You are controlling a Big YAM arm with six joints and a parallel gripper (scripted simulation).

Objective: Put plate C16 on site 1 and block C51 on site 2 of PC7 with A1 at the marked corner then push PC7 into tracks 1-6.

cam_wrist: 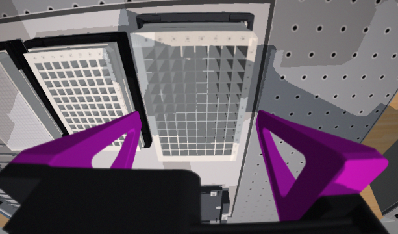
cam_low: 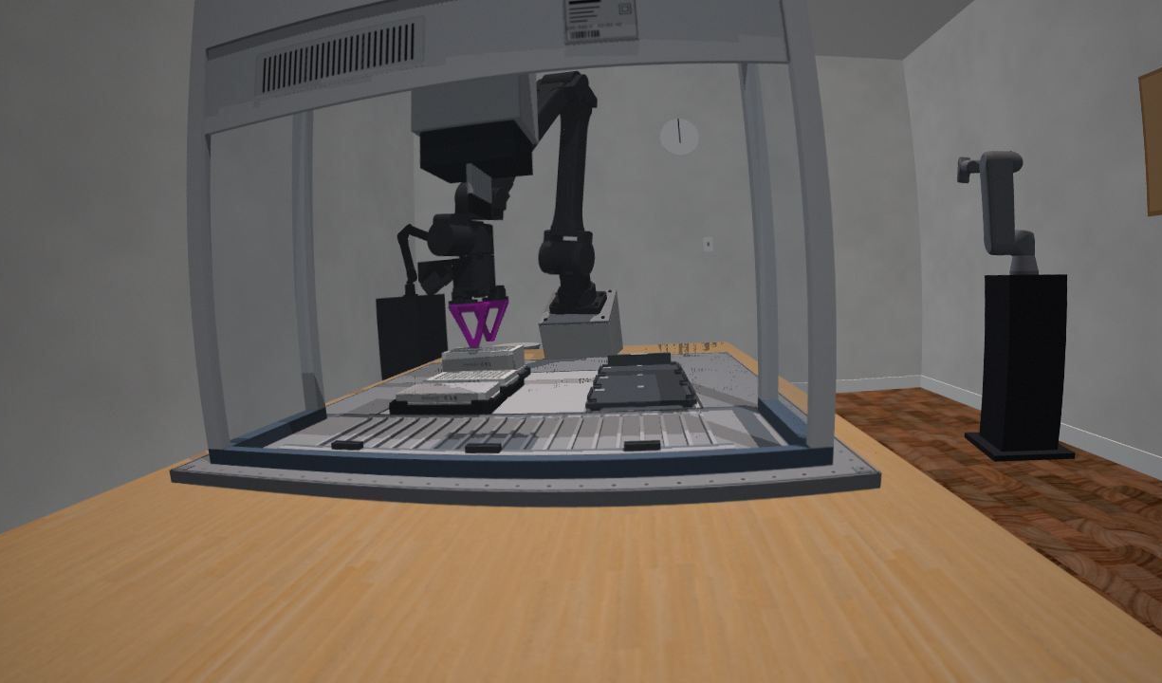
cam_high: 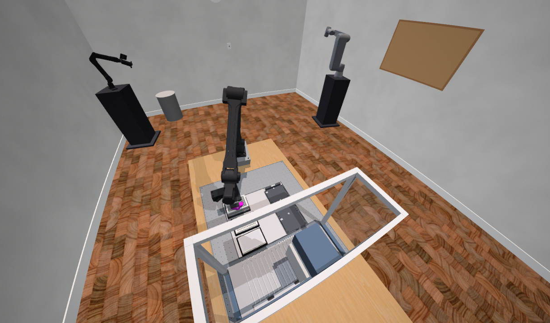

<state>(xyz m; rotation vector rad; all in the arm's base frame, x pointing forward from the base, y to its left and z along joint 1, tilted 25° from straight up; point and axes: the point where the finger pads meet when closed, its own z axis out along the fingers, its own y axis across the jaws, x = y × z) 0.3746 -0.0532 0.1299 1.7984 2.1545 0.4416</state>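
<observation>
My gripper is now 60 mm above the nest S1. From my hand the other things lie so: nest S3: 220 mm ahead, 60 mm to the left, 60 mm below; carrier PC7: 290 mm to the left, 60 mm ahead, 50 mm below; 96-well plate C15: 110 mm ahead, 50 mm below, 40 mm to the left.
</observation>
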